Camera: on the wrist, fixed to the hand. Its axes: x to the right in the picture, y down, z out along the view.
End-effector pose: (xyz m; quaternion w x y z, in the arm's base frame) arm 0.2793 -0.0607 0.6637 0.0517 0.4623 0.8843 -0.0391
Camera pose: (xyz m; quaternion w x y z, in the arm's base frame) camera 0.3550 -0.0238 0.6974 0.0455 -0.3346 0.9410 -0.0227
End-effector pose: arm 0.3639 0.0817 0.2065 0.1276 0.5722 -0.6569 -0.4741
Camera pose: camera 0.3410 0.0721 0.2937 0.2379 -0.8550 0.0050 0.4608
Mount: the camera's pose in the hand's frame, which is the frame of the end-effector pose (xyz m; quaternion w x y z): -0.0172 0.0825 -0.0335 0.6807 -0.0551 -0.0152 -0.7304
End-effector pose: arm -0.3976 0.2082 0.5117 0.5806 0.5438 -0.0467 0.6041
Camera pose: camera -0.4844 0.1935 0.5334 0.8657 0.3815 0.3233 -0.0237
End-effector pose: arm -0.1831 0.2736 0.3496 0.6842 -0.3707 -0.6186 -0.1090
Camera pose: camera -0.1109 0.3046 0.3043 0.3563 0.1601 -0.6962 -0.6023
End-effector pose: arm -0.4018 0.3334 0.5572 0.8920 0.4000 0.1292 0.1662
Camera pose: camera -0.4456 0.4005 0.5996 0.7525 0.1313 0.3574 -0.5373
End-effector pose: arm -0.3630 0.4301 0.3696 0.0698 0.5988 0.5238 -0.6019
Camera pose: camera -0.2779 0.4082 0.3470 0.3511 -0.0120 -0.8259 0.4409
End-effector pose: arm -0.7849 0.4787 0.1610 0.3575 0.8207 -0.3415 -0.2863
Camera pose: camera -0.8007 0.4628 0.2489 0.0743 0.7840 0.3773 -0.4873
